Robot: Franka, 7 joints.
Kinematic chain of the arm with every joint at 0, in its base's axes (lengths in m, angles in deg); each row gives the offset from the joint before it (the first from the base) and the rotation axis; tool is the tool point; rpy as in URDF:
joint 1: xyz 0 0 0.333 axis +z
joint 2: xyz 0 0 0 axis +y
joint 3: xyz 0 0 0.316 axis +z
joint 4: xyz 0.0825 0 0 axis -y
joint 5: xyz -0.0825 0 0.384 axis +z
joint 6: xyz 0 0 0 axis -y
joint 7: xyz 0.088 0 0 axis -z
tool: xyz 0 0 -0.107 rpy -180 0 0
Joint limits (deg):
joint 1: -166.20..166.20
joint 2: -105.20..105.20
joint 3: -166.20..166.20
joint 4: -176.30..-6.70
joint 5: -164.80..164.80
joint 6: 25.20..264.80
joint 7: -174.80..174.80
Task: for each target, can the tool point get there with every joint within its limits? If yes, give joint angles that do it. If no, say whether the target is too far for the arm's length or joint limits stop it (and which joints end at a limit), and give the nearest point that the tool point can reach.
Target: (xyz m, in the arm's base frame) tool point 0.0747 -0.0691 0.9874
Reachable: yes | joints -110.21 -51.75 12.37 -79.54 -12.14 86.92 -118.73
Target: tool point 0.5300 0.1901 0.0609
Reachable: yes | joints -106.68 -72.10 125.36 -101.48 27.21 109.45 -42.13
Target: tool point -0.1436 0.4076 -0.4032
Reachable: no: joint limits stop it (at a limit: joint 2) | nearest point -0.1385 0.3931 -0.3437 | short by 0.061 m
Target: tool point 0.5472 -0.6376 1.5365
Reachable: no: too far | nearest point 0.3198 -0.3727 1.0364 | short by 0.610 m
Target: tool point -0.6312 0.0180 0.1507
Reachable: yes | joints 31.66 -68.28 122.14 -79.56 -112.20 216.49 11.92
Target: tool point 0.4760 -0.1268 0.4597
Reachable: yes | joints -117.44 40.77 116.08 -140.63 47.30 179.80 -24.22
